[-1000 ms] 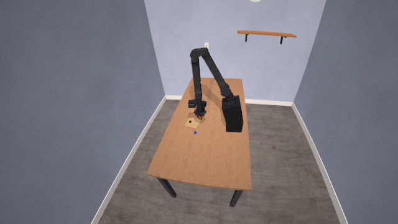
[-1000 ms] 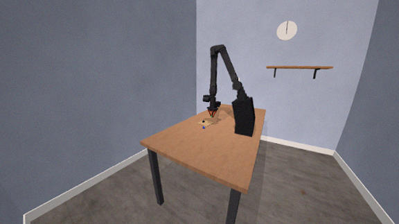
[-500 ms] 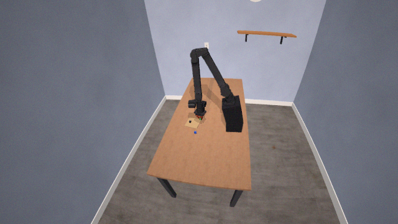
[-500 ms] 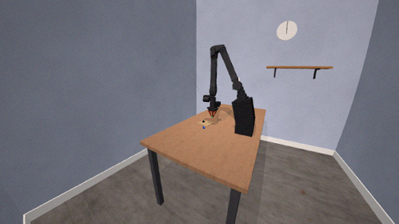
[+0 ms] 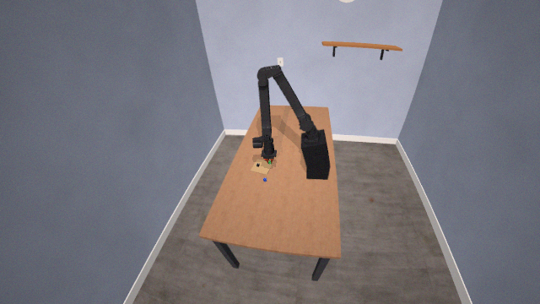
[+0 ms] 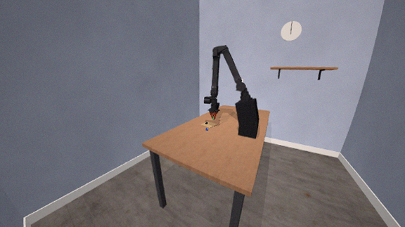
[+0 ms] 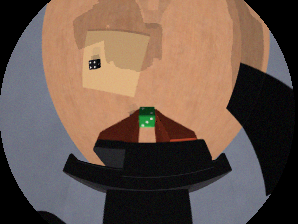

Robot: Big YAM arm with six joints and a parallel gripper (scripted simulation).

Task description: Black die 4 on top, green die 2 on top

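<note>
The blue die is 100 mm below my hand, 90 mm to the left of it and 10 mm ahead of it. Also, from my hand: black die: 120 mm ahead, 90 mm below, 40 mm to the right; then green die: right at my hand; then tan mat: 110 mm below, 90 mm ahead, 40 mm to the right.
</note>
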